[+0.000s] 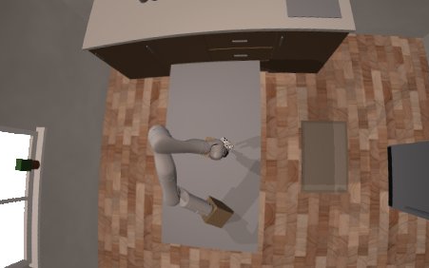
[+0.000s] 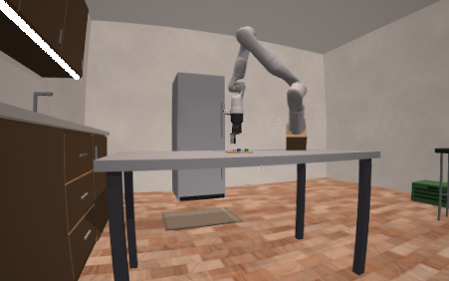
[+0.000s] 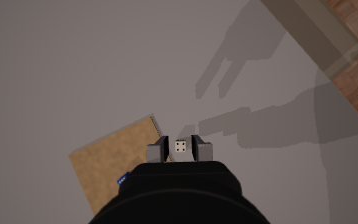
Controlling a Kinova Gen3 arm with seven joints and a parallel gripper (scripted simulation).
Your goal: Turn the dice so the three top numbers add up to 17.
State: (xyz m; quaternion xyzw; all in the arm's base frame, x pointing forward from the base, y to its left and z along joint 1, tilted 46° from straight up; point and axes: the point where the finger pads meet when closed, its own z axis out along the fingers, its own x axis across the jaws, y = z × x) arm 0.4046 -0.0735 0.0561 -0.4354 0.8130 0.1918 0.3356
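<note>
Right now the white die is 1 cm behind my hand and 6 cm below it. Also, from my hand: tan mat (2 cm behind, 10 cm to the left, 6 cm below); blue die (2 cm behind, 10 cm to the left, 5 cm below); green die (6 cm behind, 9 cm to the left, 5 cm below).
</note>
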